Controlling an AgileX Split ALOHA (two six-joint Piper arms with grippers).
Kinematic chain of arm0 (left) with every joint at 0, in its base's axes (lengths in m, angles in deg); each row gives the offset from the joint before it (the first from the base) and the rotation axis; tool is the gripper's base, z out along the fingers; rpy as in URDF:
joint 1: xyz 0 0 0.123 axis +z
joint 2: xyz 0 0 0 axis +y
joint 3: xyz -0.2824 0 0.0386 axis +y
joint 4: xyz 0.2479 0 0.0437 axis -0.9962 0 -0.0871
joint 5: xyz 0 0 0 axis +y
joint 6: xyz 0.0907 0 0.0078 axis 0.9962 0 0.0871
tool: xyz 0 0 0 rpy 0 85 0
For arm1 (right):
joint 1: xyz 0 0 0.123 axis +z
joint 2: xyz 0 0 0 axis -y
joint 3: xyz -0.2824 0 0.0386 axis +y
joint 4: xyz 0.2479 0 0.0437 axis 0.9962 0 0.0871
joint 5: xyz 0 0 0 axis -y
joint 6: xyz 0.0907 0 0.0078 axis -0.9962 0 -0.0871
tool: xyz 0 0 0 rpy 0 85 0
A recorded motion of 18 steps. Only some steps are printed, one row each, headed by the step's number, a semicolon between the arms.
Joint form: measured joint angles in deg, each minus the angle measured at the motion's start. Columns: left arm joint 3, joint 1, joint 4, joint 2, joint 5, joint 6; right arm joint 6, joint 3, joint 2, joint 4, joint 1, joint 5.
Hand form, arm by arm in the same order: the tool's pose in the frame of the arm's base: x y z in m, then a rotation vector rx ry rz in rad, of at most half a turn. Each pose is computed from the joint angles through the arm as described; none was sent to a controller.
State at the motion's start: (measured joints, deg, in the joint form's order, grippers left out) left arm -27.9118 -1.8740 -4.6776 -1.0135 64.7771 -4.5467; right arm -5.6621 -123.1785 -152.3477 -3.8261 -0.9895 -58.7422
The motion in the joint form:
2: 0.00 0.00 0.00 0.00 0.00 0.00; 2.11 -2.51 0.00 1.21 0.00 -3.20
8: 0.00 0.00 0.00 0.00 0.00 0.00; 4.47 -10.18 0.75 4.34 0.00 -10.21
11: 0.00 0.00 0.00 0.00 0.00 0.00; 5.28 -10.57 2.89 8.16 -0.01 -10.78
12: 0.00 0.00 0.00 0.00 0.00 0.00; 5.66 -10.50 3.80 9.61 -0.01 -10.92
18: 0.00 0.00 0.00 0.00 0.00 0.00; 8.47 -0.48 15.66 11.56 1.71 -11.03
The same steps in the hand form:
2: -0.0090 0.0070 0.2682 -0.0566 2.1057 0.0315; 0.5191 -0.0126 0.0573 0.0909 3.0271 -0.0590
8: -0.0090 0.0070 0.2682 -0.0566 2.1057 0.0315; 0.5281 -0.0084 0.0971 0.0612 3.0047 0.0133
11: -0.0090 0.0070 0.2682 -0.0566 2.1057 0.0315; 0.5287 -0.0028 0.1187 0.0661 2.9682 0.1072
12: -0.0090 0.0070 0.2682 -0.0566 2.1057 0.0315; 0.5284 -0.0006 0.1269 0.0649 2.9541 0.1423
18: -0.0090 0.0070 0.2682 -0.0566 2.1057 0.0315; 0.5024 0.0178 0.1871 -0.0415 2.9206 0.1868

